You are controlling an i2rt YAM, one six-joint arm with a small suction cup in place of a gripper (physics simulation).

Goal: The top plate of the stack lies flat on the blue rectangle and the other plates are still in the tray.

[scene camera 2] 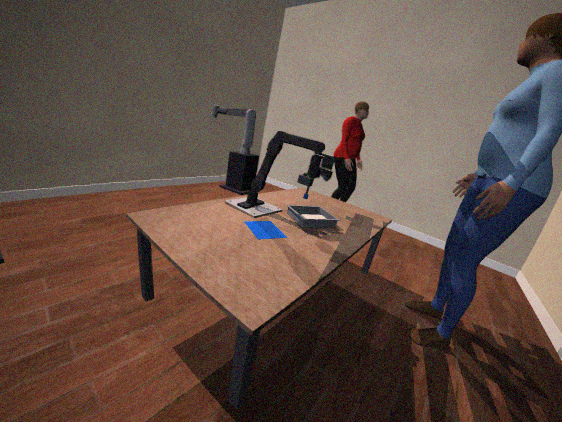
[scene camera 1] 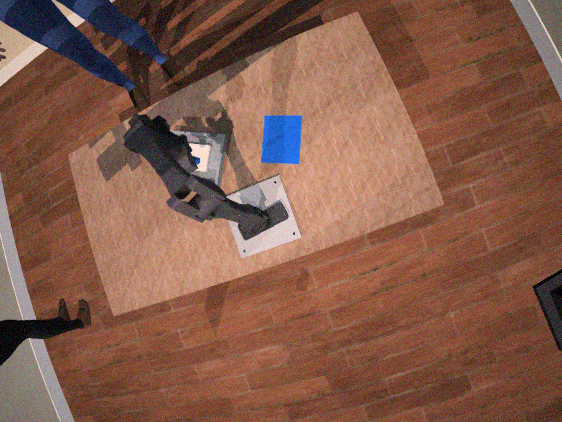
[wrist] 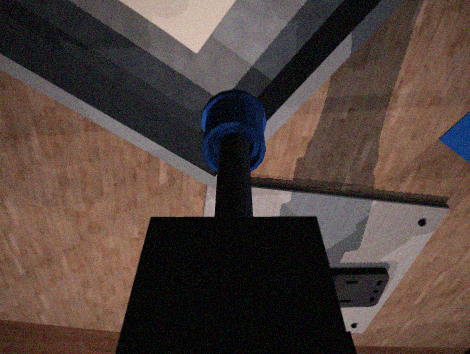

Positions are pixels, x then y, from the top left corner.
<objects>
My suction cup [wrist: 232, 107] carries nothing. The cup is 14 cm from the middle of a tray [scene camera 1: 218, 142], above it.
</objects>
